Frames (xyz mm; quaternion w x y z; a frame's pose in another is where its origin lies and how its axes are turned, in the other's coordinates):
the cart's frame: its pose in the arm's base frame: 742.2 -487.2 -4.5 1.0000 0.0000 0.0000 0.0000
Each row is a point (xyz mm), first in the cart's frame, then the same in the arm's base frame.
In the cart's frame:
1: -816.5 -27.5 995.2
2: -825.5 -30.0 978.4
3: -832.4 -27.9 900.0
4: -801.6 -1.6 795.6
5: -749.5 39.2 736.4
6: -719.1 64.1 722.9
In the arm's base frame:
1: -74.3 -514.7 990.7
2: -83.3 -517.2 973.9
3: -90.2 -515.1 895.5
4: -59.4 -488.8 791.1
5: -7.3 -448.0 731.9
6: 23.1 -423.1 718.4

